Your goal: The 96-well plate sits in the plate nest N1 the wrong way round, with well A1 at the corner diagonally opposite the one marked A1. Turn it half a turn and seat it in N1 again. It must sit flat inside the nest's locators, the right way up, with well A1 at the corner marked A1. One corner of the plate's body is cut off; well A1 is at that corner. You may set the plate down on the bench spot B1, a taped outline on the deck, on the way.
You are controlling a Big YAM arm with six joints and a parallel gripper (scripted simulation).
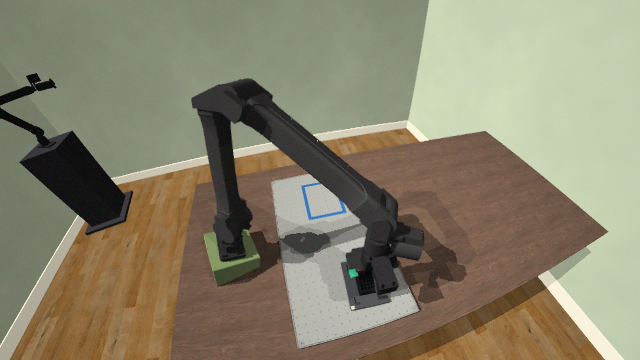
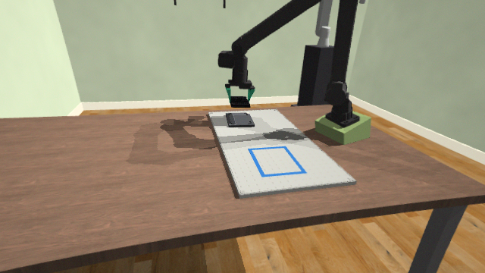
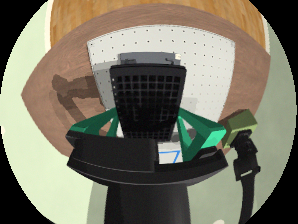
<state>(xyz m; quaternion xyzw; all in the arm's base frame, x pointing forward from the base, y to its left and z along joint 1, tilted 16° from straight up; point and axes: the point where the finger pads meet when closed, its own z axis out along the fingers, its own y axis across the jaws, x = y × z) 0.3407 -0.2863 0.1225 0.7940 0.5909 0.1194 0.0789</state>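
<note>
My hand is right at the black 96-well plate. The rest, counted from my hand: white corner mark: 80 mm behind, 50 mm to the right, 90 mm below; dark plate nest N1: 90 mm below.
</note>
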